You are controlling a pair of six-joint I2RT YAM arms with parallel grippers.
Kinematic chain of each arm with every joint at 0, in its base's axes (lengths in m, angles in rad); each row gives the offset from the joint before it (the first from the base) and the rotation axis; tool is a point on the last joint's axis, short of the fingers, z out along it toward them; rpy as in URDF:
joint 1: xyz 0 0 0.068 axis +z
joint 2: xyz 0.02 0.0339 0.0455 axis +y
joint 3: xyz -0.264 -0.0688 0 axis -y
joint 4: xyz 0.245 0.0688 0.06 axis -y
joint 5: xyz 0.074 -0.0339 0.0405 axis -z
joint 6: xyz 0.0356 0 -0.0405 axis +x
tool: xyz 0 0 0 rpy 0 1.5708 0
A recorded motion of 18 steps. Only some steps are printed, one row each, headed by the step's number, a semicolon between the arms.
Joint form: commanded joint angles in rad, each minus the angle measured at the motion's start. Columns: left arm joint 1, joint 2, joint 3, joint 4, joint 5, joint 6; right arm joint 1, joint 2, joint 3, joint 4, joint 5, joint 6.
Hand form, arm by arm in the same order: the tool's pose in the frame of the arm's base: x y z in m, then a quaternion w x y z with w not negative. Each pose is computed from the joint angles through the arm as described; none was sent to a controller.
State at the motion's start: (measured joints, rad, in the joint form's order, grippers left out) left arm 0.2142 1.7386 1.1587 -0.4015 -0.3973 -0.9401; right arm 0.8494 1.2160 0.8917 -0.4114 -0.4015 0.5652
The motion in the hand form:
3: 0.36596 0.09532 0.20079 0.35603 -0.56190 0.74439 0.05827; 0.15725 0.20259 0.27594 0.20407 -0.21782 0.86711 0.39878
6: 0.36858 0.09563 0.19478 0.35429 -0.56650 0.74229 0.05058; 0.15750 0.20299 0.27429 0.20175 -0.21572 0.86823 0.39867
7: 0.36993 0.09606 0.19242 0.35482 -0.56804 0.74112 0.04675; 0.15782 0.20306 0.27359 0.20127 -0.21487 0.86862 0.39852
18: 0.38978 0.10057 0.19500 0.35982 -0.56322 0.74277 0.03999; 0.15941 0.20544 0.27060 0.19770 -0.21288 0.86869 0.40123
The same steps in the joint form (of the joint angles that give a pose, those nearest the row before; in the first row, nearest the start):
3: 0.0054 0.0460 0.0406 0.0636 0.0140 -0.0035; 0.0095 -0.0235 0.0058 0.0049 0.0188 -0.0191
6: 0.0057 0.0631 0.0373 0.0829 0.0261 -0.0181; 0.0097 -0.0203 0.0022 0.0086 0.0182 -0.0142
7: 0.0066 0.0706 0.0362 0.0945 0.0318 -0.0228; 0.0089 -0.0188 0.0006 0.0107 0.0180 -0.0131
18: 0.0077 0.1356 0.1274 0.0848 0.0444 -0.0123; 0.0095 -0.0057 -0.0033 0.0278 0.0121 -0.0053

